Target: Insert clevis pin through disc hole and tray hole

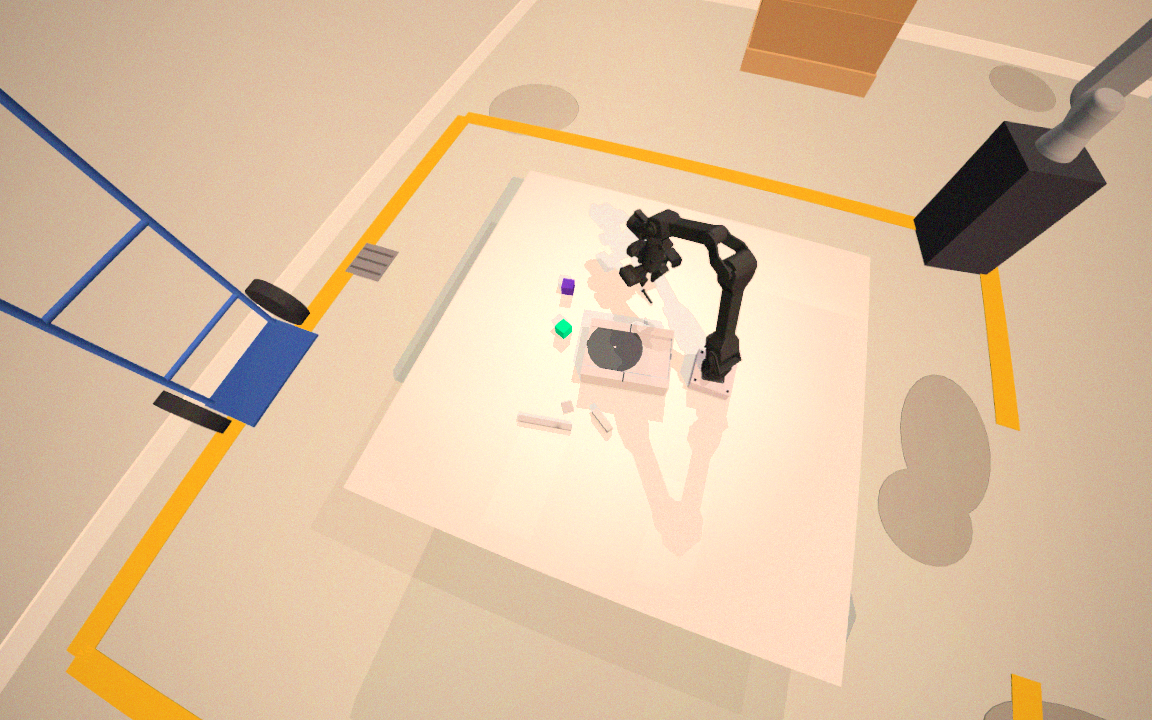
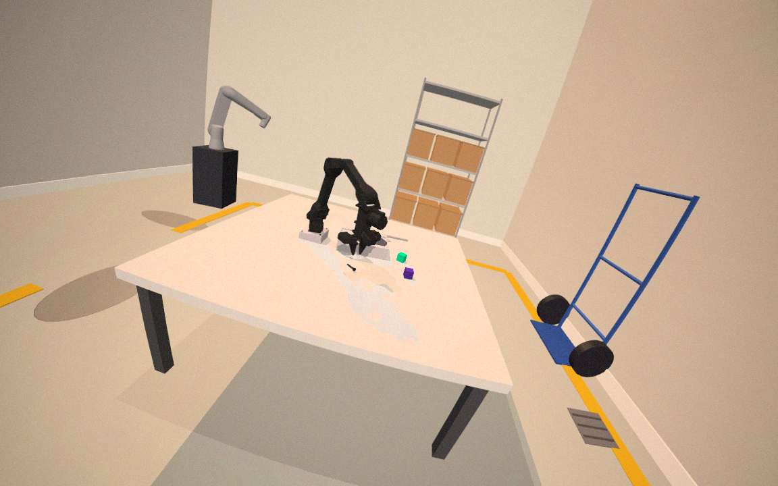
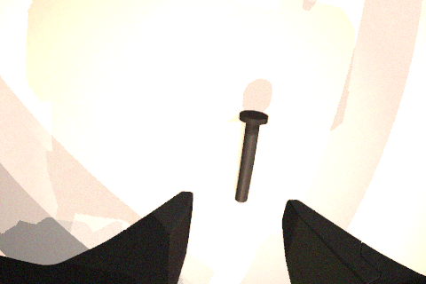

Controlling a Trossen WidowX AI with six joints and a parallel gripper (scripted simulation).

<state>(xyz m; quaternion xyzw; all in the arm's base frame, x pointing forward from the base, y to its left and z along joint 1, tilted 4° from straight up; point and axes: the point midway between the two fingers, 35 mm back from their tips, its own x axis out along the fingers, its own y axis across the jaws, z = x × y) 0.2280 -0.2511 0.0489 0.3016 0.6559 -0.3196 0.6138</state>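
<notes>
Right now the clevis pin is 1 cm behind my gripper tip and 6 cm below it. The rest, counted from my gripper tip: pale rimmed tray: 2 cm ahead, 24 cm to the left, 3 cm below; then aluminium disc: 7 cm ahead, 23 cm to the left, 1 cm below; then purple cube: 25 cm ahead, 2 cm to the left, 5 cm below.
</notes>
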